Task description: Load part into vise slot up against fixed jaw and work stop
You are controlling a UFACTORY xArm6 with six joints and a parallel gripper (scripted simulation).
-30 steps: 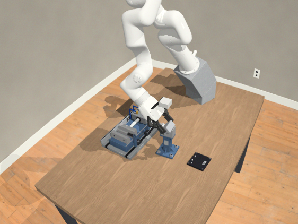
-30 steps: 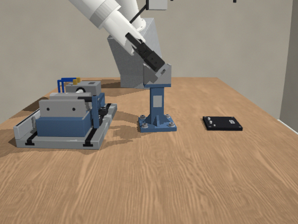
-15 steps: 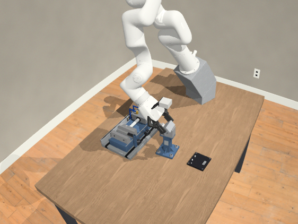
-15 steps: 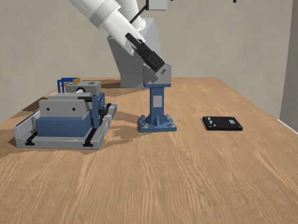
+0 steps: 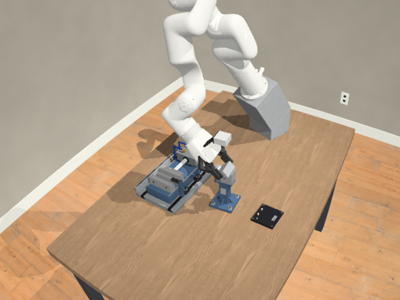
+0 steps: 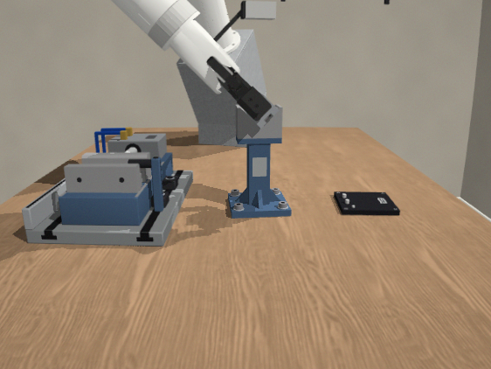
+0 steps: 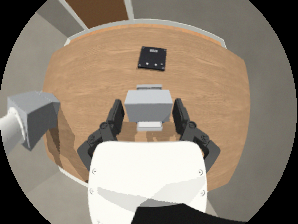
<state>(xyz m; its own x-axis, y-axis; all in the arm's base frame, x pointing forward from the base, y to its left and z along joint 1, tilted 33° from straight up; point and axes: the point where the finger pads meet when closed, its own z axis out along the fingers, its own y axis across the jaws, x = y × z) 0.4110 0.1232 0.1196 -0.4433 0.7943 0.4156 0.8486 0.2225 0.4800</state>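
The part lies 10 mm to the left of my hand and 10 mm below it. Also, from my hand: blue work stop post 70 mm ahead, 140 mm to the right, 100 mm below; black stop rod 70 mm ahead, 160 mm to the right, 70 mm below; cylinder rod 10 mm behind, 210 mm to the right, 90 mm below.
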